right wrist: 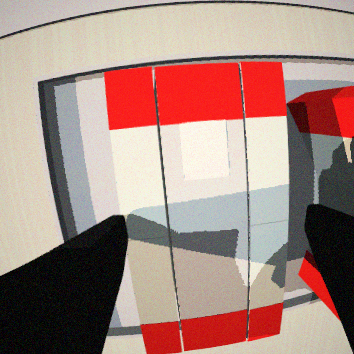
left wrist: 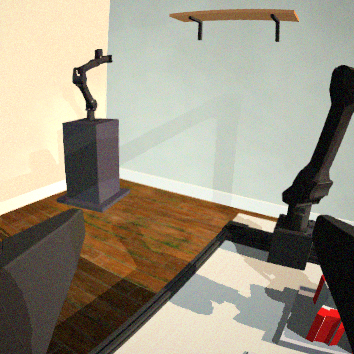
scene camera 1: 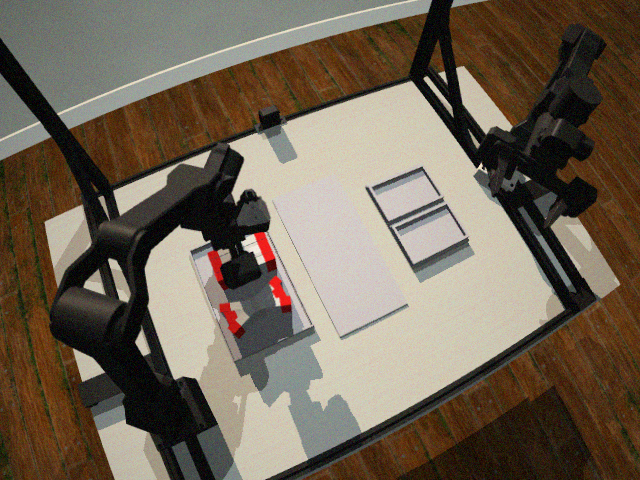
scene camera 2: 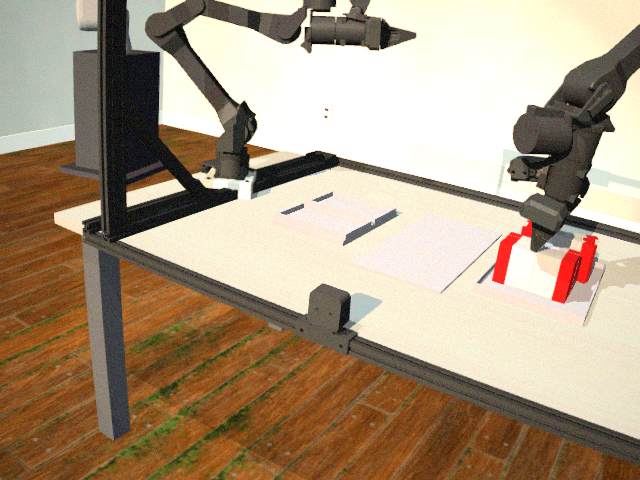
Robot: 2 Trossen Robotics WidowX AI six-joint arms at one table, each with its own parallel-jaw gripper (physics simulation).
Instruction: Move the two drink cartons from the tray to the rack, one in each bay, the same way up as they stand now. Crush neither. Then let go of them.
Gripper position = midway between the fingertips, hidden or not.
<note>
The left gripper (scene camera 1: 520,212) is open and holds nothing. The right gripper (scene camera 2: 539,242) is open and holds nothing. Also in view: a pale mat (right wrist: 22,22) and a grey tray (scene camera 1: 272,329).
The left gripper also shows in the left wrist view (left wrist: 203,225) and in scene camera 2 (scene camera 2: 413,34). The right gripper also shows in the right wrist view (right wrist: 218,222) and in scene camera 1 (scene camera 1: 243,254). The grey tray also shows in the right wrist view (right wrist: 70,105) and in the left wrist view (left wrist: 302,313).
</note>
